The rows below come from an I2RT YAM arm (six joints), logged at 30 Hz.
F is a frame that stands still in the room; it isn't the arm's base.
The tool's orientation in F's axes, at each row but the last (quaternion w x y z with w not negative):
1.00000 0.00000 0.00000 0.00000
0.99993 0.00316 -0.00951 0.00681
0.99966 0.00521 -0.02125 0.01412
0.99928 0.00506 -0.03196 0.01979
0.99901 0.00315 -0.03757 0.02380
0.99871 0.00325 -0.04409 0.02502
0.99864 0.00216 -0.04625 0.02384
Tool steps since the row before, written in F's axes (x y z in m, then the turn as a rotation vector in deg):
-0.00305 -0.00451 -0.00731 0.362 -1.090 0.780
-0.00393 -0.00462 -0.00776 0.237 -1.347 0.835
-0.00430 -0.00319 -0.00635 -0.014 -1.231 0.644
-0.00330 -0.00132 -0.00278 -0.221 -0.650 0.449
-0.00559 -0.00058 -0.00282 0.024 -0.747 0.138
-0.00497 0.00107 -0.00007 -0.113 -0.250 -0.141
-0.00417 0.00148 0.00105 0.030 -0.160 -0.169
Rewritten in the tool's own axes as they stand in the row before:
-0.00305 -0.00451 -0.00731 0.362 -1.090 0.780
-0.00414 -0.00461 -0.00765 0.235 -1.345 0.839
-0.00465 -0.00313 -0.00613 -0.021 -1.224 0.658
-0.00352 -0.00121 -0.00255 -0.217 -0.637 0.470
-0.00581 -0.00032 -0.00239 -0.001 -0.747 0.142
-0.00490 0.00132 0.00036 -0.137 -0.245 -0.128
-0.00398 0.00168 0.00142 0.007 -0.162 -0.170

